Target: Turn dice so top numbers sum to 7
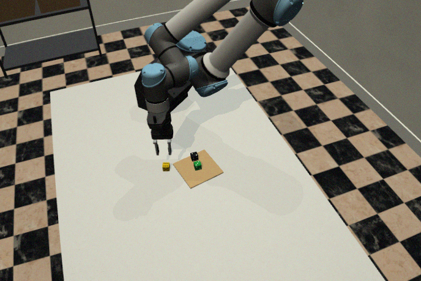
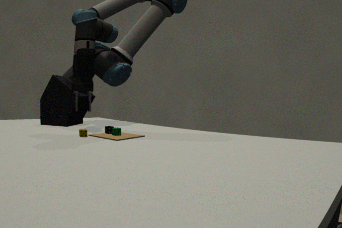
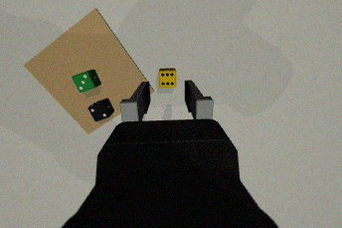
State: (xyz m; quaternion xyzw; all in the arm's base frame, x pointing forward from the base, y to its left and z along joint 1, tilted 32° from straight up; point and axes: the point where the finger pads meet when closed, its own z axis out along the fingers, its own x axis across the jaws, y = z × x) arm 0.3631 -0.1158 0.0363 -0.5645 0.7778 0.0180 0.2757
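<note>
The yellow die is 9 cm below my hand. Also, from my hand: black die (11 cm to the left, 9 cm below, 2 cm behind); tan mat (11 cm to the left, 10 cm below, 3 cm ahead); green die (11 cm to the left, 9 cm below, 3 cm ahead).
</note>
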